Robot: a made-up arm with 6 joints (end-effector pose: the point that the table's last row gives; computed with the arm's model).
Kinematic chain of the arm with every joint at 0, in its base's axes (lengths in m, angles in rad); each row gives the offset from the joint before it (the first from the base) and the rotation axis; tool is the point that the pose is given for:
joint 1: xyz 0 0 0.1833 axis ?
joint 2: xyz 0 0.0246 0 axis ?
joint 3: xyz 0 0 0.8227 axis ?
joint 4: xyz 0 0 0.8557 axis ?
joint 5: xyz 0 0 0 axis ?
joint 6: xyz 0 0 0.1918 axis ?
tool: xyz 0 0 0
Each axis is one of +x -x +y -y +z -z.
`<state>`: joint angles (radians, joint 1 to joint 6).
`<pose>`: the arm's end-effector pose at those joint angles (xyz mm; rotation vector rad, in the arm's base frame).
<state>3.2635 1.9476 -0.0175 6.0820 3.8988 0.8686</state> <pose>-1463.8 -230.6 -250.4 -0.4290 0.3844 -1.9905</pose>
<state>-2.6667 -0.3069 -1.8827 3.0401 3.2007 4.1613</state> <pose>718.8 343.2 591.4 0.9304 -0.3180 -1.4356</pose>
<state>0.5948 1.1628 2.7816 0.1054 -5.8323 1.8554</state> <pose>-53.7 4.0 -144.9 -1.4576 -1.7505 1.5579</pose>
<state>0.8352 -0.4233 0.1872 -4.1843 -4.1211 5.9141</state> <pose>-516.9 -329.5 1642.6 -2.5032 -0.3366 1.0380</pose>
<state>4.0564 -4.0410 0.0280 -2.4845 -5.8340 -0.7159</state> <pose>-919.6 -1151.7 -940.1 0.7693 -1.7414 0.2931</pose>
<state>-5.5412 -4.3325 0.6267 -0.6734 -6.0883 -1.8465</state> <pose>955.6 878.0 -1019.4 -2.9145 -0.1250 -0.5825</pose>
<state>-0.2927 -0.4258 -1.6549 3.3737 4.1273 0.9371</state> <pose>-1006.9 367.6 702.4 -0.2374 -0.1607 -2.6058</pose>
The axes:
joint 1: +z
joint 2: +y
joint 3: +y
joint 4: +z
joint 5: +y
joint 6: +z

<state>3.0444 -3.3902 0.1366 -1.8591 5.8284 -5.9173</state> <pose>-302.4 -76.4 -1638.3 2.1173 1.8214 -0.4218</pose>
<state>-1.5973 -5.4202 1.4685 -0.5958 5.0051 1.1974</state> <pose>90.8 -1392.7 200.2 0.9018 0.7745 -0.2072</pose>
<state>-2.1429 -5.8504 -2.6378 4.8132 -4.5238 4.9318</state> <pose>39.9 362.7 459.7 1.4583 -1.1234 -2.1974</pose>
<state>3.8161 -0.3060 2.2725 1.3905 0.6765 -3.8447</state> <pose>-435.3 -530.8 560.4 0.4920 -2.2942 1.4257</pose>
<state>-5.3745 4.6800 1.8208 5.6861 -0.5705 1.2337</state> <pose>-487.3 -490.4 1168.3 -0.3100 -0.3295 1.5565</pose>
